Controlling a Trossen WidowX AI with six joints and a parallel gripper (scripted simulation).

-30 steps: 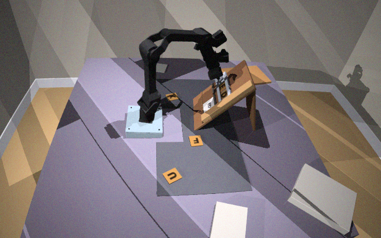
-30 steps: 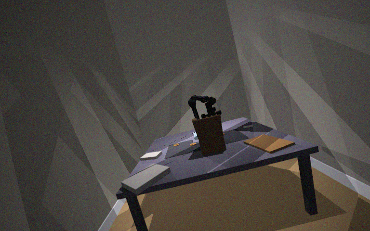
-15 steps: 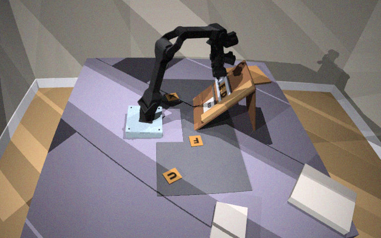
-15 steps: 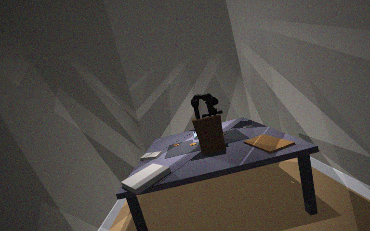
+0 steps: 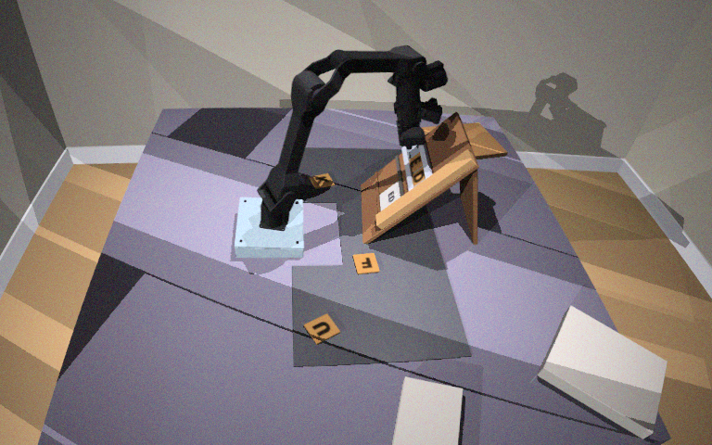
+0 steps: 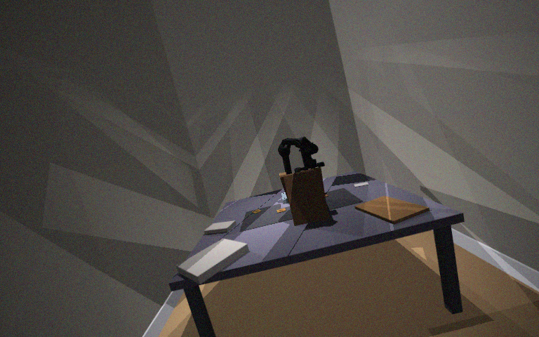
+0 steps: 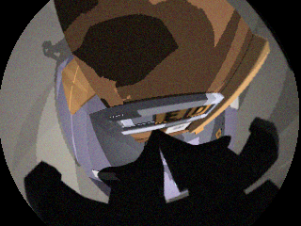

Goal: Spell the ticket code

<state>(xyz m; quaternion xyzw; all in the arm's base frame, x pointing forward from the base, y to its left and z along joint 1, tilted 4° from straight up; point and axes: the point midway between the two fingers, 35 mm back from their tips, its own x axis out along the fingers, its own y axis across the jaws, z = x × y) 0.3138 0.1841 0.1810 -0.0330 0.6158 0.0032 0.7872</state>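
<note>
Now: the white ticket 10 cm below my gripper tip, 9 cm to the right of it and 4 cm behind it. Also, from my gripper tip: white card: 34 cm to the left, 33 cm behind, 18 cm below; then flat wooden slab: 35 cm to the left, 23 cm ahead, 17 cm below; then dark grey mat: 18 cm below, 15 cm to the right, 13 cm behind.
</note>
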